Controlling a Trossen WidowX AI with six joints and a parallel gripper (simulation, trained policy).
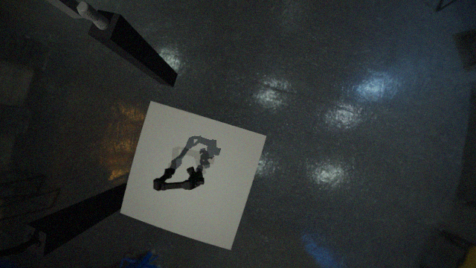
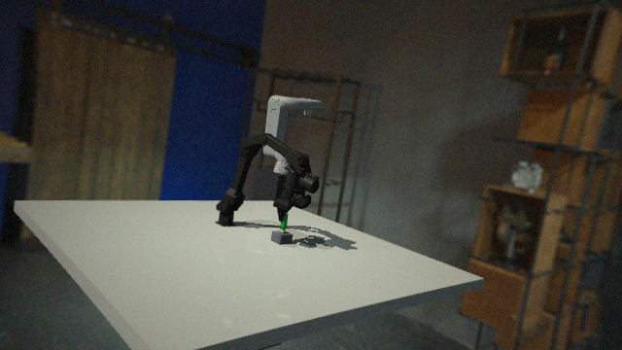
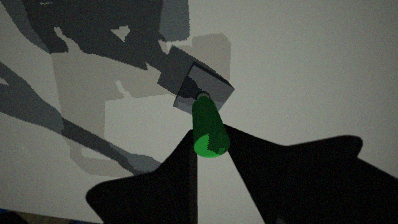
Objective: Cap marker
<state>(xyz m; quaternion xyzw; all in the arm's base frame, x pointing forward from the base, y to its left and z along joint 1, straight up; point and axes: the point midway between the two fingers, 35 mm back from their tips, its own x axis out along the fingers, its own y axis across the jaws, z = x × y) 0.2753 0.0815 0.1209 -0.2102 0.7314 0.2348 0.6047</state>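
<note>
Now: the holder block 70 mm below my gripper tip, 10 mm to the left of it and 10 mm ahead of it. From my gripper tip the other things lie so: green cap: 10 mm to the left, 10 mm ahead.
</note>
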